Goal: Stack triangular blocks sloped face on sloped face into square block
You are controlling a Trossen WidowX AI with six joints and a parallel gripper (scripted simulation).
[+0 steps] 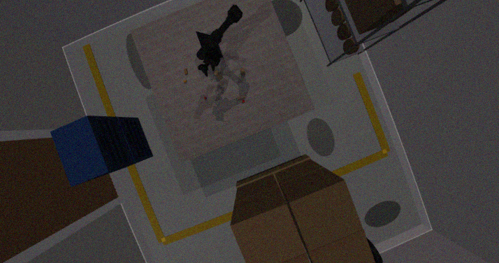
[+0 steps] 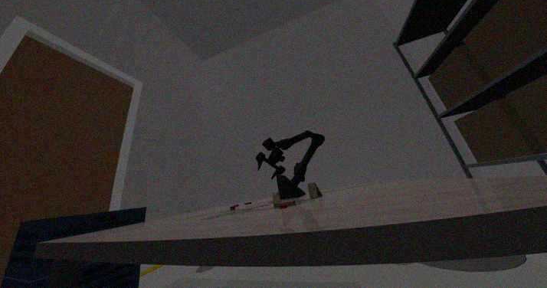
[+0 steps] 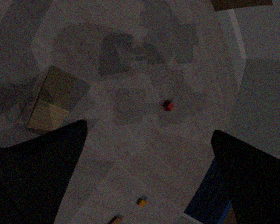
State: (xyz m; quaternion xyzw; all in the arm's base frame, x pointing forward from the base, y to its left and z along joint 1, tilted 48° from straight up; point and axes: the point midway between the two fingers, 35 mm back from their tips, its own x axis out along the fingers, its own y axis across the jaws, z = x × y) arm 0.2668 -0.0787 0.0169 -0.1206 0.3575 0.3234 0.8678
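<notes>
My gripper tip is now 3 cm past the tan triangular block, 3 cm to the right of it and 13 cm above it.
</notes>
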